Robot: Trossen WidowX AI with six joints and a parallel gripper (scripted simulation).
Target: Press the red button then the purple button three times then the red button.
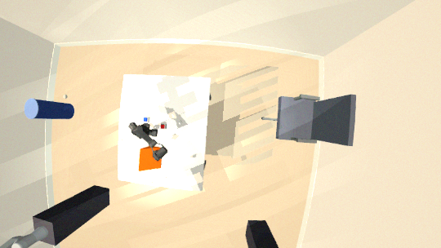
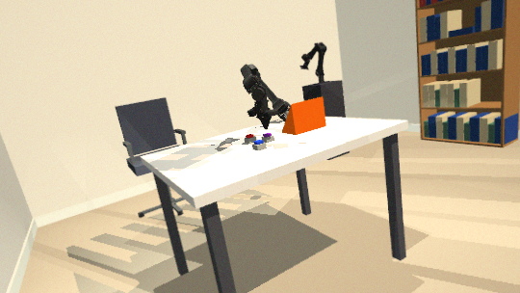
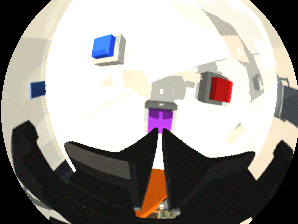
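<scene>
My gripper tip is 3 cm above the purple button. From my gripper tip the other things lie so: red button 6 cm ahead, 9 cm to the right, 3 cm below; small grey object 11 cm ahead, 24 cm to the right, 5 cm below; blue button 10 cm ahead, 9 cm to the left, 3 cm below.
</scene>
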